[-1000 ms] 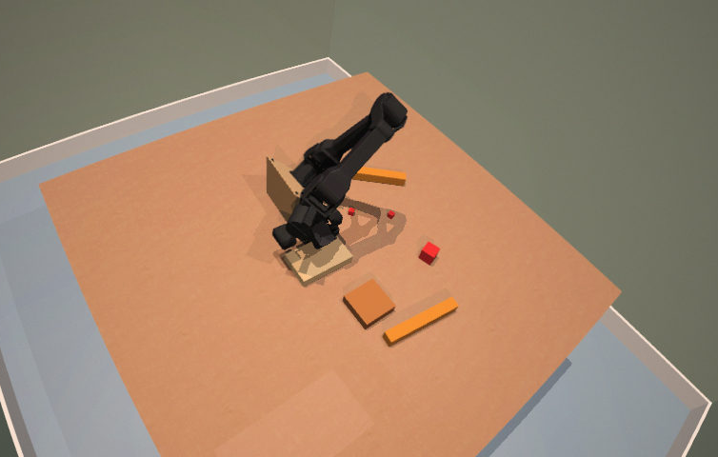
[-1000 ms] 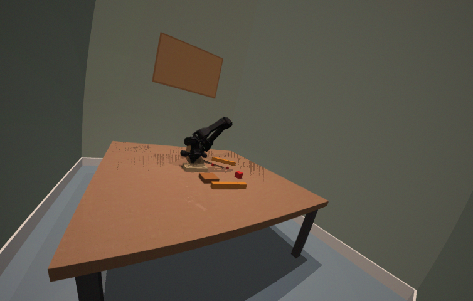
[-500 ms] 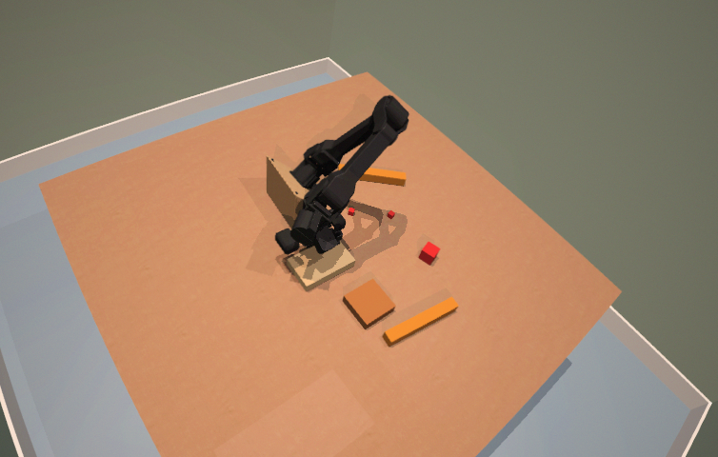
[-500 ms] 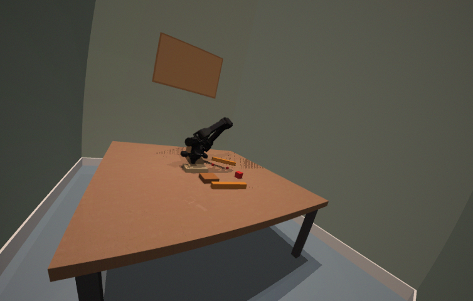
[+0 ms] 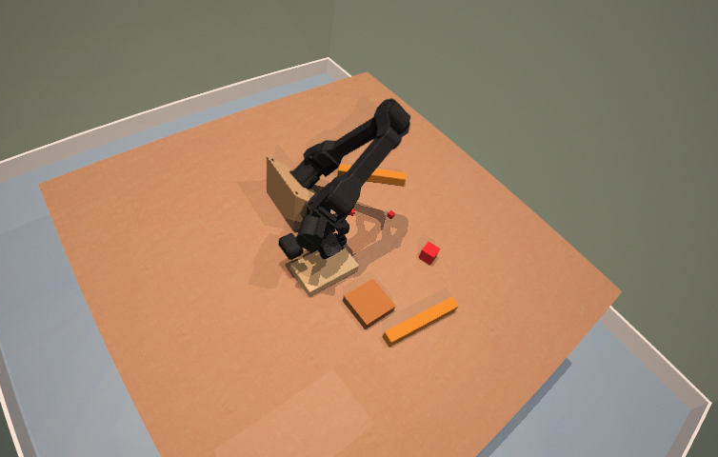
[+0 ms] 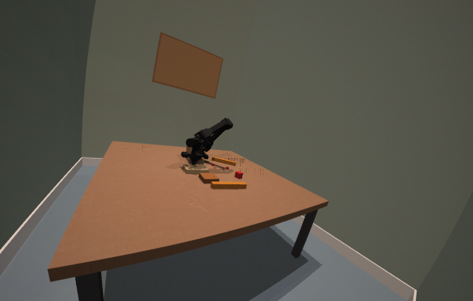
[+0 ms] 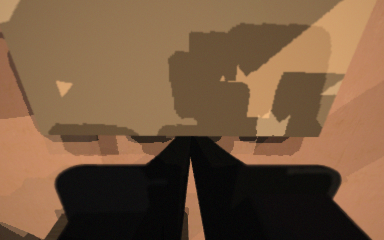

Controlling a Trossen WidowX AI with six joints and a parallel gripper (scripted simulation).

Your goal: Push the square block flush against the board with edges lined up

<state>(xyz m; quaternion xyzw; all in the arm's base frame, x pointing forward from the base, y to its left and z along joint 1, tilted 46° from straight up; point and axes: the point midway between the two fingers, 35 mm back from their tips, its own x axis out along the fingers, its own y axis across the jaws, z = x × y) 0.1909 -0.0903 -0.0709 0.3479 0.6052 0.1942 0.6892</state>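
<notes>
The pale tan flat slab lies 60 mm ahead of my gripper tip and 10 mm to the right of it. The rest, counted from my gripper tip: orange-brown square block: 210 mm ahead, 10 mm to the left.
</notes>
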